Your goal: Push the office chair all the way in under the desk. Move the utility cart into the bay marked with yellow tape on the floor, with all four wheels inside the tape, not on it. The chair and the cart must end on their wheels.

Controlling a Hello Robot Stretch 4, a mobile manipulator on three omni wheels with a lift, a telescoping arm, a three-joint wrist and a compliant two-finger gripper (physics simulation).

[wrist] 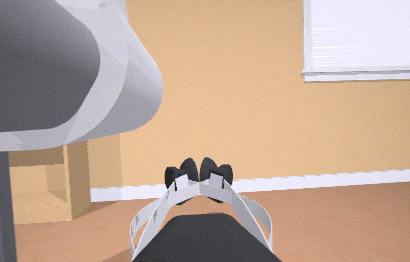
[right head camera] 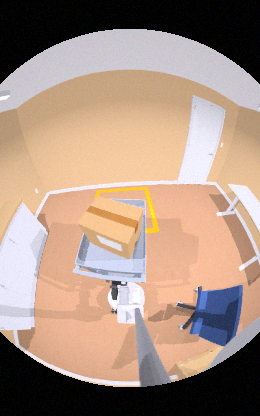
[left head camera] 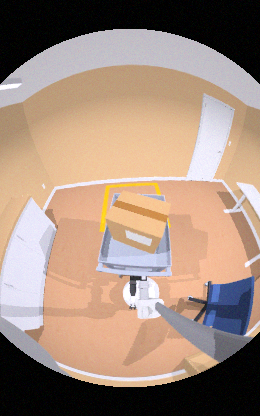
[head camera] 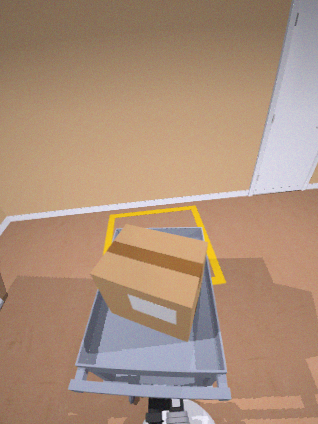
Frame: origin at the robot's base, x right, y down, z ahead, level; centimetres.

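Seen in the pictures: gripper, between the fingertips: [wrist: 198, 172] [right head camera: 114, 313] [left head camera: 132, 309].
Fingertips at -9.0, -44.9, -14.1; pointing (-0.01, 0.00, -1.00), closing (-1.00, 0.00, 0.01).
Note:
Pixels of each thing's top centre, then the offset from my fingertips to it, as dx, dy, dz. "*": a spot on its surface instead. Level surfaces: height alone.
- blue office chair, a spot on its surface: [right head camera: 220, 312] * +76.1, -33.9, -9.4
- white desk, height of its surface: dy -24.4
- cardboard box, centre of its top: [head camera: 152, 257] [left head camera: 139, 209] [right head camera: 109, 215] +5.2, -59.6, +61.7
The grey utility cart [head camera: 145, 350] [left head camera: 112, 252] [right head camera: 95, 255] stands upright in front of my base, its handle side towards me. Its far end overlaps the yellow tape bay [head camera: 152, 212] [left head camera: 132, 185] [right head camera: 122, 190] in view; its near end is outside. Its wheels on the floor are hidden under the tray. The blue office chair [left head camera: 230, 305] [right head camera: 220, 312] stands to the right of my base, apart from the white desk [left head camera: 250, 192] [right head camera: 245, 197] at the right wall. My gripper [wrist: 198, 172] is shut and empty, away from cart and chair.
A cardboard box [head camera: 150, 280] [left head camera: 137, 220] [right head camera: 111, 225] sits askew in the cart tray. A white cabinet [left head camera: 25, 270] [right head camera: 20, 265] is at the left. The far wall is beyond the bay, with a white door [head camera: 285, 110] to the right. A wooden shelf unit [wrist: 77, 185] shows in the wrist view.

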